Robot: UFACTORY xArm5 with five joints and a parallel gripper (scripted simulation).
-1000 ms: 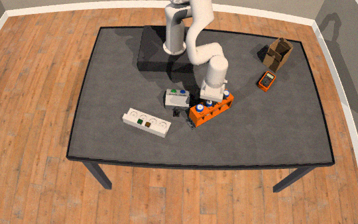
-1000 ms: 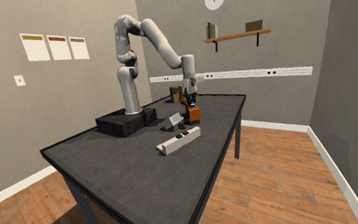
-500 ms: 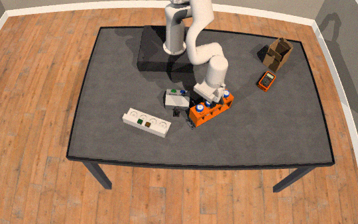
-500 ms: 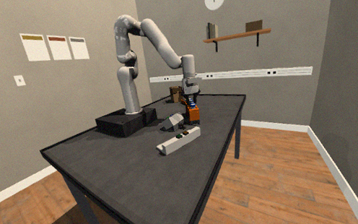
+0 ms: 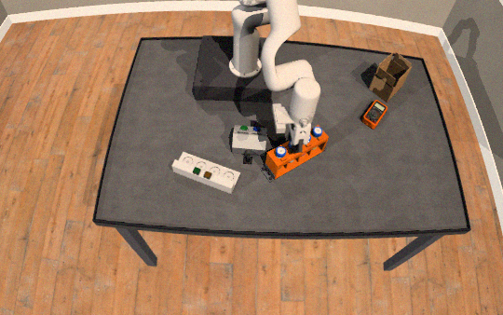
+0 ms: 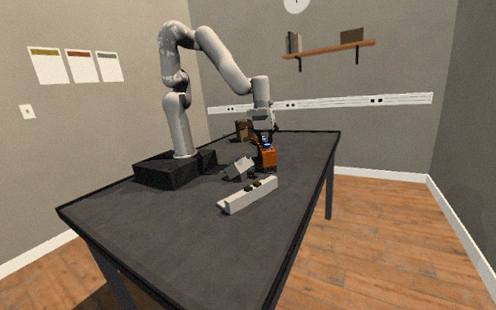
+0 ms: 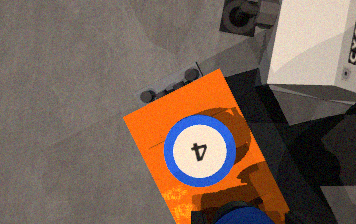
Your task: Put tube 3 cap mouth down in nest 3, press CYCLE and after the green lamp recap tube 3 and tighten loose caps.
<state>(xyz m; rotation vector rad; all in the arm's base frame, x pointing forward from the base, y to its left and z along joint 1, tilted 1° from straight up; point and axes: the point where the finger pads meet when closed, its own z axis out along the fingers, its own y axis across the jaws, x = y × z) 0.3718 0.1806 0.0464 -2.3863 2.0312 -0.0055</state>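
My gripper is now 10 mm above the cap 3. Also, from my hand: cap 2 (40 mm to the left, 30 mm behind, 20 mm below); then cap 4 (40 mm to the right, 30 mm ahead, 20 mm below); then cap 1 (80 mm to the left, 60 mm behind, 20 mm below).
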